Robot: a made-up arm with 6 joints. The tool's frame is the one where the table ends.
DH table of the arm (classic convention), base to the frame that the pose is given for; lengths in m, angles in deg. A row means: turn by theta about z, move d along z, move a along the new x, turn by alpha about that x. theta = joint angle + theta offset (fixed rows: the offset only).
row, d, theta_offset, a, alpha
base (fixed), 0.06, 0, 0, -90
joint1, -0.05, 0, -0.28, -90
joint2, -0.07, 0, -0.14, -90
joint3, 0.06, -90, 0.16, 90
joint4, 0, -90, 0.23, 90
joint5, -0.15, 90, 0.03, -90
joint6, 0.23, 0, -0.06, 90
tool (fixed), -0.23, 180, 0, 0
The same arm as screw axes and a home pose.
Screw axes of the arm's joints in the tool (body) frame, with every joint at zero. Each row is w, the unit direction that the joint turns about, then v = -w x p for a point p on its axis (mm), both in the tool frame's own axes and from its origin. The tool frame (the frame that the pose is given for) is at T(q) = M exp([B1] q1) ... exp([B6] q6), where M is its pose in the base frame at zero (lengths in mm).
B1: w 0 1 0 v -470.0 0.0 390.0
B2: w 0 0 -1 v -60.0 110.0 0.0
B3: w 0 -1 0 v 540.0 0.0 30.0
B4: w -1 0 0 v 0.0 -380.0 0.0
B5: w 0 0 1 v 230.0 30.0 0.0
B6: w 0 -1 0 v 230.0 0.0 60.0
M =
1 0 0 -390.0
0 1 0 -110.0
0 0 1 -410.0
0 0 0 1

